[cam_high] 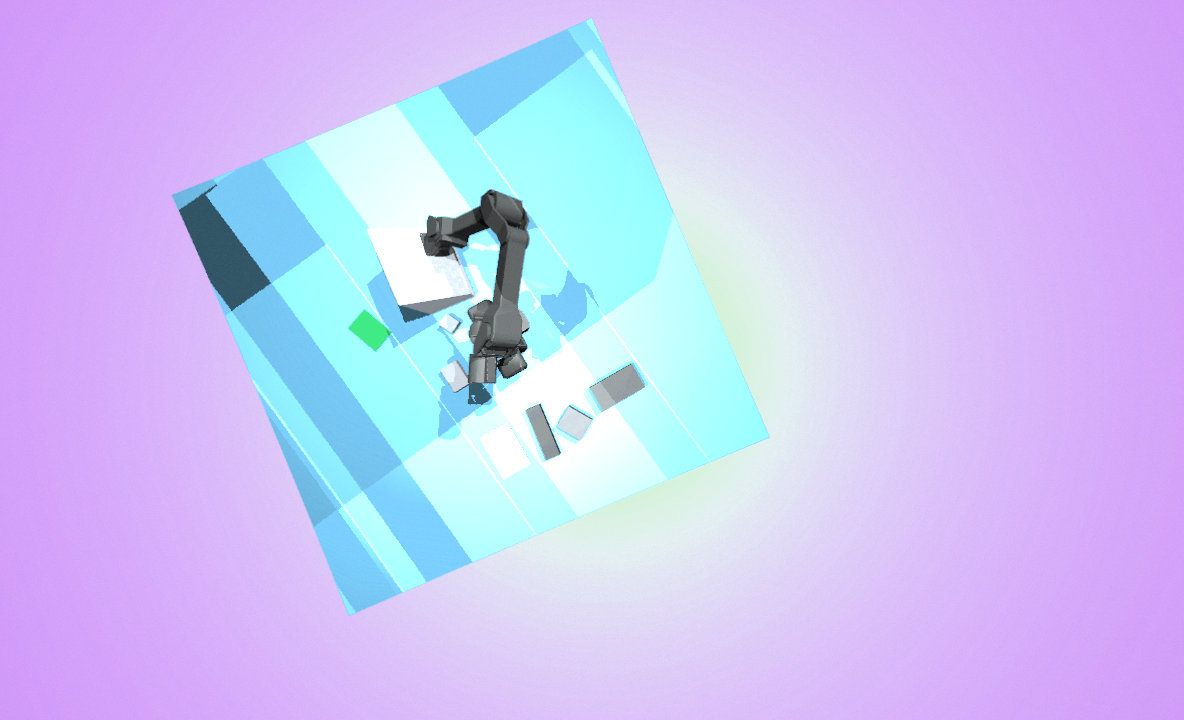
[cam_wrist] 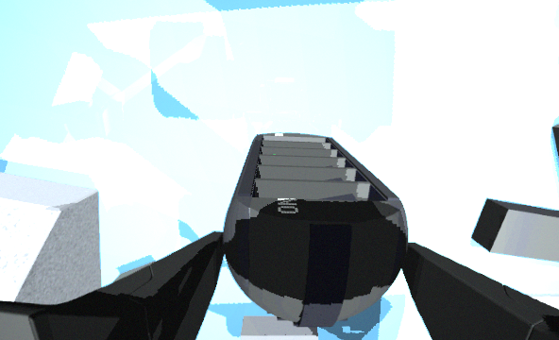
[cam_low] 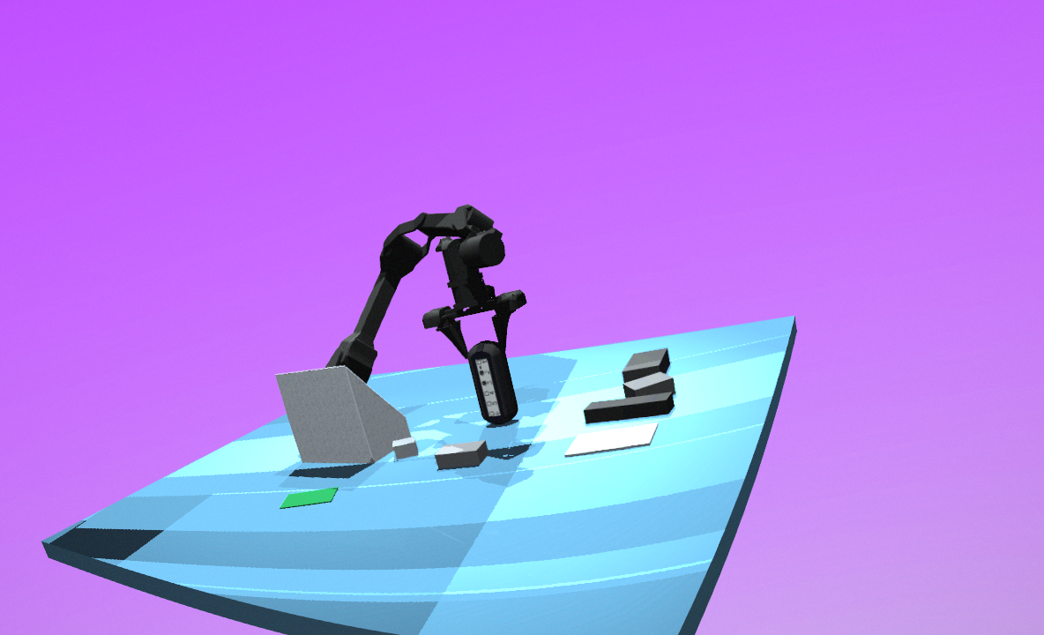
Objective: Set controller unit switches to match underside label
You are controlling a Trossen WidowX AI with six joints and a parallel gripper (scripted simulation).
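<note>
The light grey block lies 190 mm to the right of my gripper tip, 120 mm below it and 30 mm ahead of it. Also, from my gripper tip: white-grey cube: 160 mm to the right, 120 mm below, 120 mm behind; then dark bar: 260 mm ahead, 120 mm below, 10 mm to the right; then white plate: 280 mm ahead, 130 mm to the right, 130 mm below.
</note>
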